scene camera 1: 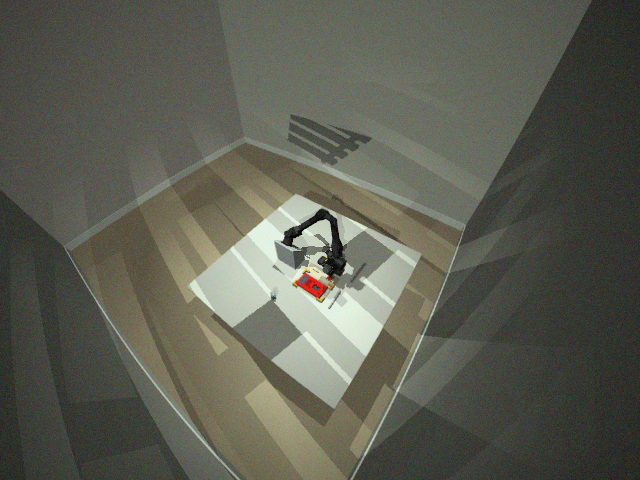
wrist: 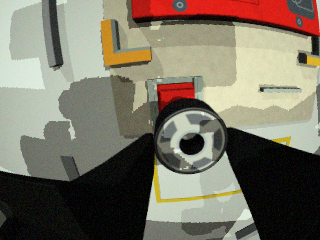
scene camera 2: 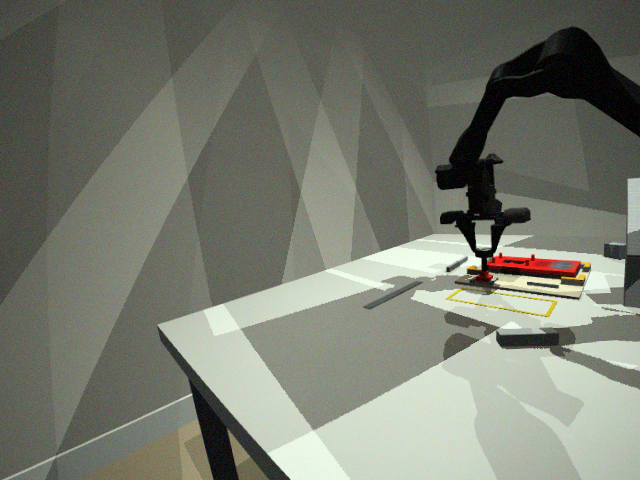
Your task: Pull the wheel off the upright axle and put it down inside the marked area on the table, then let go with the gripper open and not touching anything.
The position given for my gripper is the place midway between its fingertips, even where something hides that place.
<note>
My gripper [scene camera 2: 483, 252] holds a wheel [wrist: 185, 156]. Also in view: a red plate [scene camera 2: 544, 268].
My gripper is seen too in the wrist view [wrist: 189, 138].
</note>
